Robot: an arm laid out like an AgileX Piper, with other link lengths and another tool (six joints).
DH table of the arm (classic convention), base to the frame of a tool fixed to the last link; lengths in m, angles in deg. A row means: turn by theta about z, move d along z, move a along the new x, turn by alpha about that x. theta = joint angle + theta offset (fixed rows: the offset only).
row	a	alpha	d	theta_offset
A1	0	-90	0.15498	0
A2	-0.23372	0	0	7.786
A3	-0.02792	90	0	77.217
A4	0	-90	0.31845	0
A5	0	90	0	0
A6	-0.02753	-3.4	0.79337	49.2
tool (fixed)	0	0	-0.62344	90
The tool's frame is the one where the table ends.
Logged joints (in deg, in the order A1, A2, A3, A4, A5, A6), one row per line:
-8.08, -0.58, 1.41, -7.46, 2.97, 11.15
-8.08, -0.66, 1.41, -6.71, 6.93, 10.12
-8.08, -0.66, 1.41, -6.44, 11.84, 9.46
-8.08, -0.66, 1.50, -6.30, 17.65, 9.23
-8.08, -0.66, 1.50, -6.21, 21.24, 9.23
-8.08, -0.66, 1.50, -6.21, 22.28, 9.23
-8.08, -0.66, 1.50, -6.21, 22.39, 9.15
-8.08, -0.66, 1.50, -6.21, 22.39, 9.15
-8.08, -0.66, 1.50, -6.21, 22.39, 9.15
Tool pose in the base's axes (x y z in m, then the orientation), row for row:
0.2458, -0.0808, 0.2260, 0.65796, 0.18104, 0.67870, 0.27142
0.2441, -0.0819, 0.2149, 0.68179, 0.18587, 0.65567, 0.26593
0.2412, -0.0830, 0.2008, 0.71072, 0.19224, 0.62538, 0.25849
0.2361, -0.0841, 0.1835, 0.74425, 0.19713, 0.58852, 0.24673
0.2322, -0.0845, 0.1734, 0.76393, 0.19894, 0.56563, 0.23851
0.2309, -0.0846, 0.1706, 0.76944, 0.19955, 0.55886, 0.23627
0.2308, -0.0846, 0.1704, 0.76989, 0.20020, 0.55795, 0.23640
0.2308, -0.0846, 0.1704, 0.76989, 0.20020, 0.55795, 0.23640
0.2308, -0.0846, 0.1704, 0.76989, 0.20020, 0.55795, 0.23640
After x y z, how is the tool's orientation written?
As a quaternion, x y z w.
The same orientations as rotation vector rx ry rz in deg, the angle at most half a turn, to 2 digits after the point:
101.52, 27.93, 104.72
105.49, 28.76, 101.45
110.39, 29.86, 97.13
116.30, 30.80, 91.96
119.89, 31.22, 88.77
120.89, 31.35, 87.81
120.95, 31.45, 87.66
120.95, 31.45, 87.66
120.95, 31.45, 87.66

